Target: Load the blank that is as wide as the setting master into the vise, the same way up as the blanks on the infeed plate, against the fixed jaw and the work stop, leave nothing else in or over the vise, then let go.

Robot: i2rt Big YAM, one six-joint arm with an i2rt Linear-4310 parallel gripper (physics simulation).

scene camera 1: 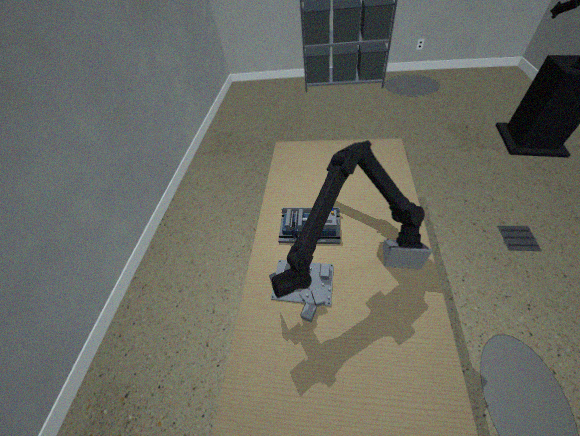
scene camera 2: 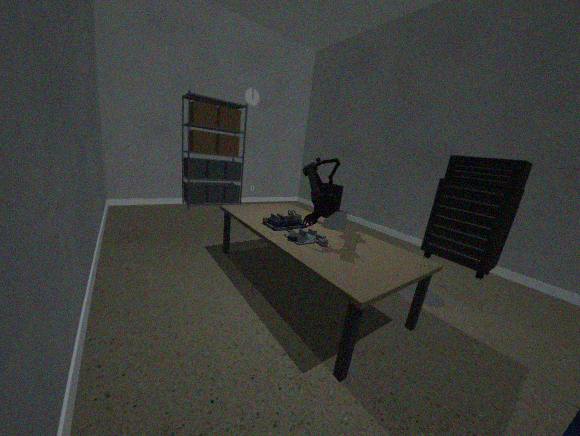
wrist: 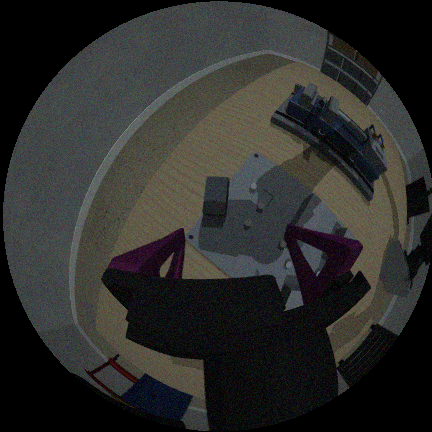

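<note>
My gripper (wrist: 237, 232) (scene camera 2: 309, 220) is open and empty, its purple fingertips above the grey infeed plate (wrist: 240, 172) (scene camera 1: 320, 292). In scene camera 1 my wrist hides the plate's left part and the fingertips. One dark grey block (wrist: 217, 196) is at the plate's left edge, beyond my left fingertip. Another grey block (scene camera 1: 325, 271) is at the far right part of the plate. An angled grey block (scene camera 1: 308, 311) juts past the near edge. Small pegs stand on the plate. The blue and grey vise (scene camera 1: 327, 228) (wrist: 330, 131) (scene camera 2: 282, 221) is behind the plate. I cannot tell the setting master or widths.
The arm's grey base block (scene camera 1: 406, 256) (scene camera 2: 335, 220) is on the table's right side. My forearm passes over part of the vise in scene camera 1. Small orange marks show at the vise's right end. A shelf rack and a black cabinet (scene camera 2: 477, 215) stand away from the table.
</note>
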